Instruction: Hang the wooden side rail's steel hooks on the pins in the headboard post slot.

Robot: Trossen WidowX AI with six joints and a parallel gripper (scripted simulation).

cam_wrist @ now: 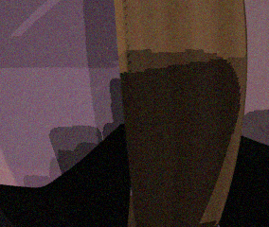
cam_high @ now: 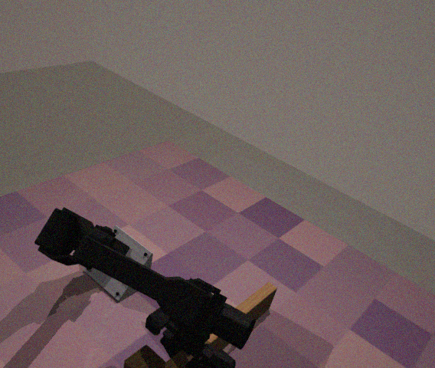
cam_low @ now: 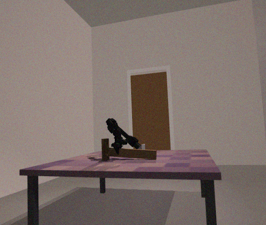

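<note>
The upright headboard post is 120 mm to the right of my gripper tip, 40 mm above it and 10 mm behind it.
</note>
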